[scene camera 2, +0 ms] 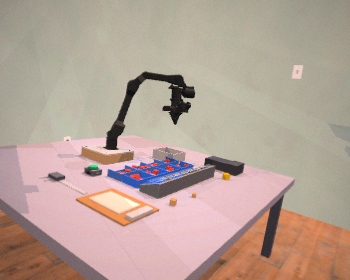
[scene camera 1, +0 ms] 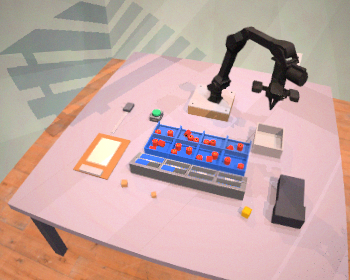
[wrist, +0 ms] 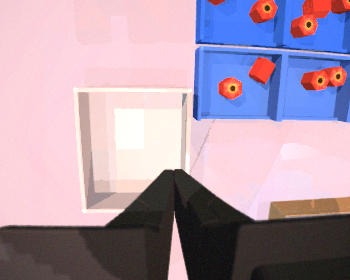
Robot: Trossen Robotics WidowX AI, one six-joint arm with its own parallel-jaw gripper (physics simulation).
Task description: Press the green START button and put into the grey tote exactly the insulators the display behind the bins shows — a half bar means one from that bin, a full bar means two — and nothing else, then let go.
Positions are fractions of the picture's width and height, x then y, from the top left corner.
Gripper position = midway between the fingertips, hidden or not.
My gripper (scene camera 1: 0.77, 0.39) is shut and holds nothing. Further things: a grey tote (scene camera 1: 0.77, 0.50), a dark box (scene camera 1: 0.83, 0.75) and a grey display bar (scene camera 1: 0.65, 0.68).
My gripper also shows in the wrist view (wrist: 0.49, 0.64). The grey tote is seen too in the wrist view (wrist: 0.36, 0.49). The grey display bar also shows in scene camera 2 (scene camera 2: 0.45, 0.68).
